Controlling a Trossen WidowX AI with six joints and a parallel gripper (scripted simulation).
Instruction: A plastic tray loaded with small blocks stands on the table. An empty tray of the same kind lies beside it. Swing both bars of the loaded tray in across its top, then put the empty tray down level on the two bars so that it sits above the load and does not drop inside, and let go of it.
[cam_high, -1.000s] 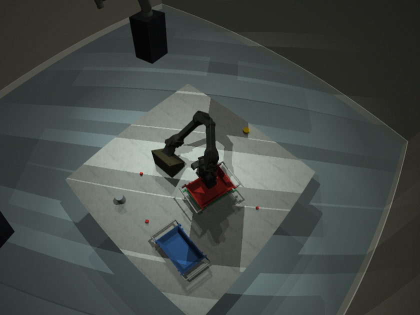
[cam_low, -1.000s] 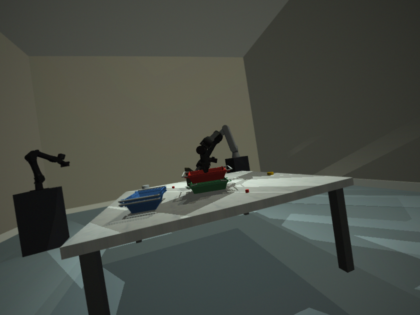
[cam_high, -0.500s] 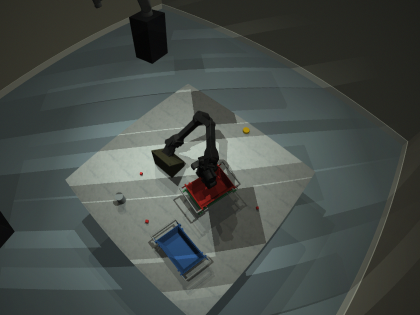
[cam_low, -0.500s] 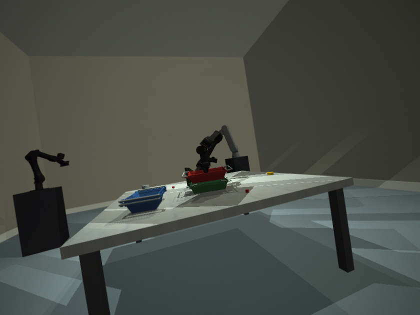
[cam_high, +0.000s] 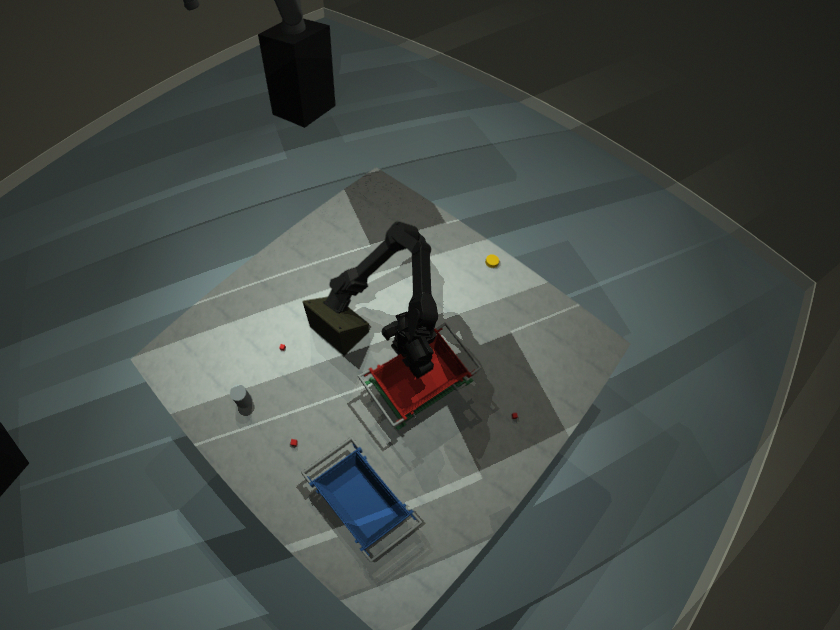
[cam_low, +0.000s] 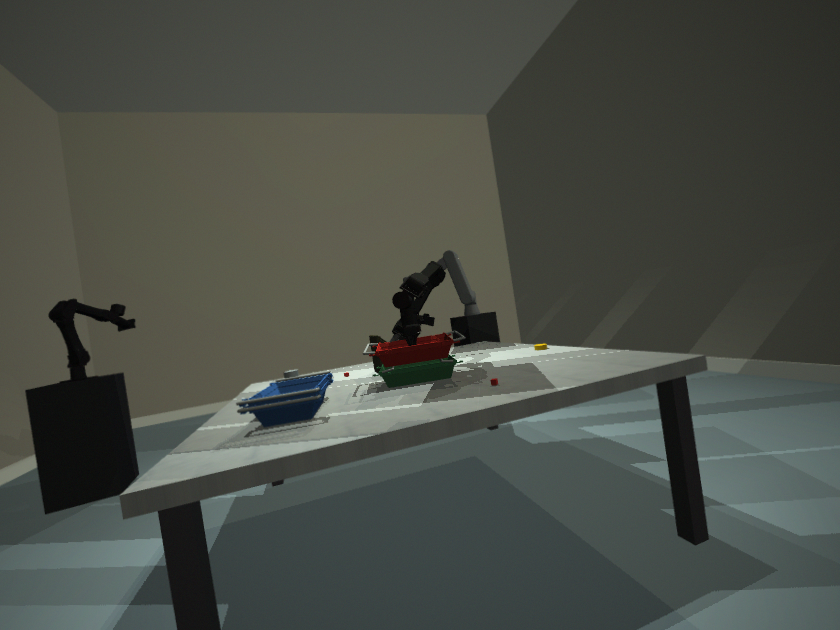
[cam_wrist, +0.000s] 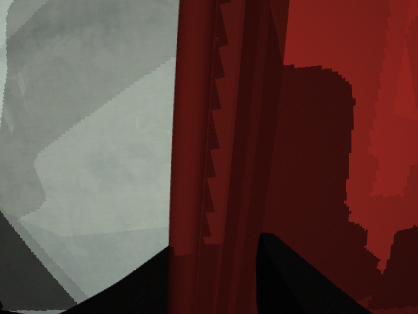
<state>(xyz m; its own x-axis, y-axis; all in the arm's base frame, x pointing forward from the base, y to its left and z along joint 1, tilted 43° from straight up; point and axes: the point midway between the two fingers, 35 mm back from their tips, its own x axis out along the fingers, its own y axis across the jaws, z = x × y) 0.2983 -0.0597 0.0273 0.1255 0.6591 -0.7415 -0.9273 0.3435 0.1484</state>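
Right now my gripper tip is 60 mm short of the red tray, 30 mm to the left of it and 30 mm below it. Round my gripper tip: yellow disc 560 mm to the left, 80 mm below, 10 mm ahead; then grey cylinder 390 mm to the right, 370 mm behind, 50 mm below.
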